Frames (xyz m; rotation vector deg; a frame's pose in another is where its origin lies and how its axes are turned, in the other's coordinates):
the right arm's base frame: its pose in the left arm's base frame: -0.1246 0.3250 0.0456 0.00 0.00 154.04
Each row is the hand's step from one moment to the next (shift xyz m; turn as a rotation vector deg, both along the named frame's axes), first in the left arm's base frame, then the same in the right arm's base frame.
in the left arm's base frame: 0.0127 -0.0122 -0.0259 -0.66 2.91 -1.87
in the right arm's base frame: -0.0168 0.0054 -0.0259 1.87 -2.33 -1.87
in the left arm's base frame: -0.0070 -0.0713 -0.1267 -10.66 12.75 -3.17
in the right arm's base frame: -0.0249 0.0672 -0.1267 15.17 -6.80 -3.17
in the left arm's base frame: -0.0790 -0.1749 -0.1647 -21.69 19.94 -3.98
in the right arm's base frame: -0.0055 0.1918 -0.1647 28.23 -8.43 -3.98
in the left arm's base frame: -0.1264 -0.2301 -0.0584 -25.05 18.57 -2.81
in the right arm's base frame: 0.0129 0.2622 -0.0584 30.65 -5.73 -2.81
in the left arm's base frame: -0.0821 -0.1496 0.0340 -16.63 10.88 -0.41
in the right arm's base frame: 0.0083 0.1704 0.0340 19.71 -2.50 -0.41
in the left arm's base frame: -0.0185 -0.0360 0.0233 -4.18 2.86 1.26
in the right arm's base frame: 0.0009 0.0405 0.0233 5.01 -0.74 1.26
